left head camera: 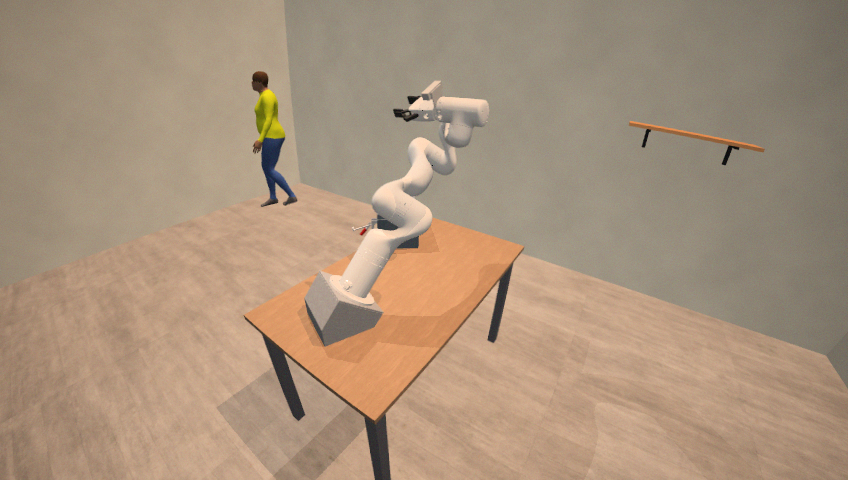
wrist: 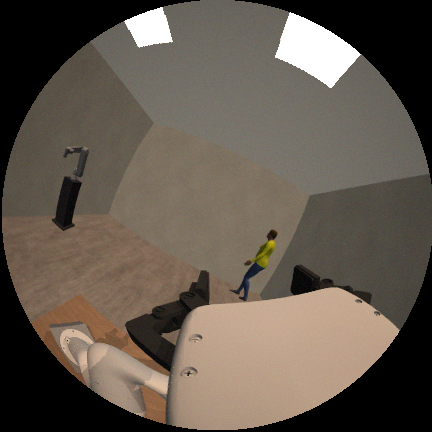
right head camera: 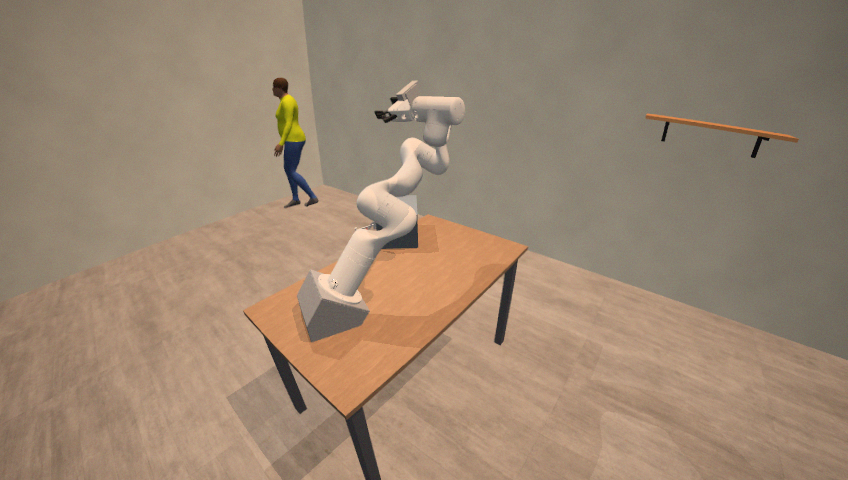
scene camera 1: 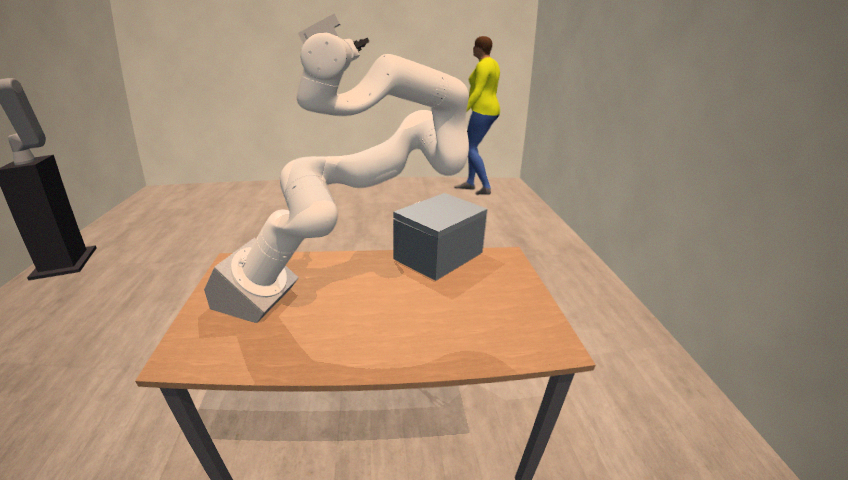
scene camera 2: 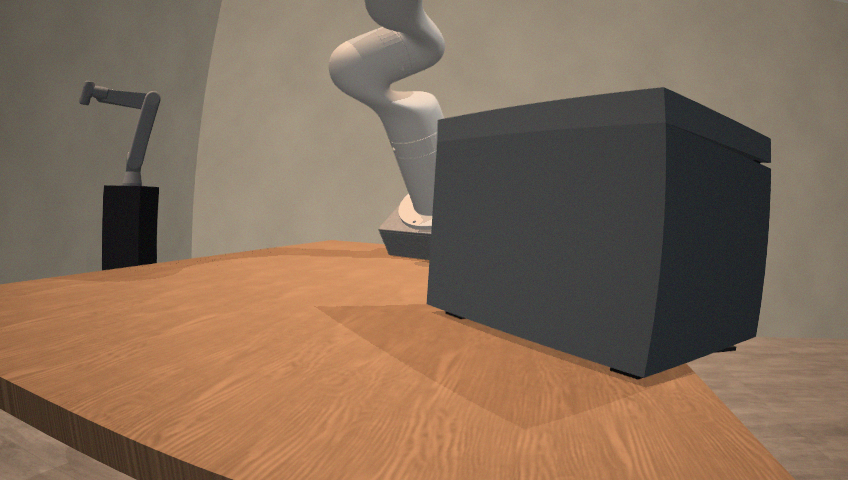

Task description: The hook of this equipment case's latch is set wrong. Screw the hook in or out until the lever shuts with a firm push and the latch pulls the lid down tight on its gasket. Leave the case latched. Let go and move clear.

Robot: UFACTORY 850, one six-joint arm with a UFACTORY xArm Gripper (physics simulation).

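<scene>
The dark grey equipment case [left head camera: 410,242] [right head camera: 405,240] [scene camera 1: 416,246] [scene camera 2: 547,237] stands upright on the table, turned at an angle. Its lid [scene camera 1: 443,211] [scene camera 2: 553,123] is down, with a thin gap under it at the far right edge in scene camera 2. In the left head view a red lever [left head camera: 363,231] hangs out from the latch side, with a thin metal piece [left head camera: 358,228] beside it. The arm hides much of the latch, and I cannot tell the hook's setting. My gripper [left head camera: 401,105] [right head camera: 385,107] [scene camera 1: 363,43] [wrist: 252,282] is open and empty, high above the table and away from the case.
The wooden table [left head camera: 452,285] [right head camera: 452,279] [scene camera 1: 535,350] [scene camera 2: 178,368] bears the arm's grey wedge base [left head camera: 345,315] [scene camera 1: 238,300]. A person in yellow [left head camera: 270,118] [scene camera 1: 484,89] [wrist: 265,254] stands beyond it. Another arm stands on a black pedestal [scene camera 1: 44,220] [scene camera 2: 121,226] [wrist: 67,200]. A rail [left head camera: 690,135] is on the wall.
</scene>
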